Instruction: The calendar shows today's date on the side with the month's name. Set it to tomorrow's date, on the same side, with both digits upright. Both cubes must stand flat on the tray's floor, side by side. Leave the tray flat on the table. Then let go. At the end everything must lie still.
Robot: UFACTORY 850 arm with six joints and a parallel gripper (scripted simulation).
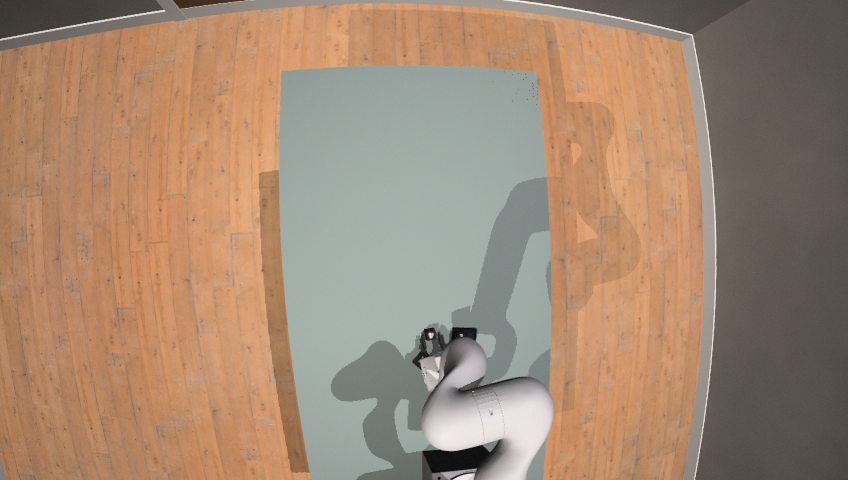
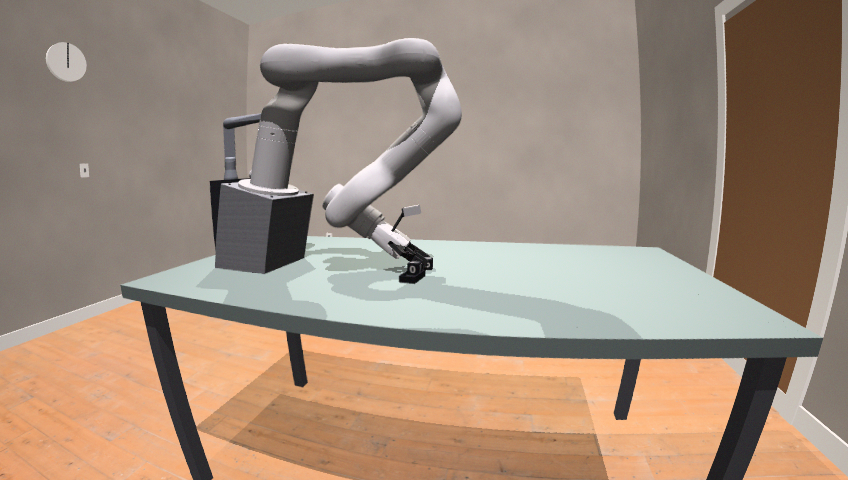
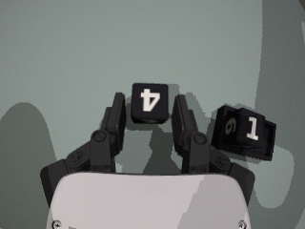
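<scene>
The black cube is 20 mm ahead of my hand and 10 mm below it. Also, from my hand: black tray 10 mm ahead, 100 mm to the right, 20 mm below.
</scene>
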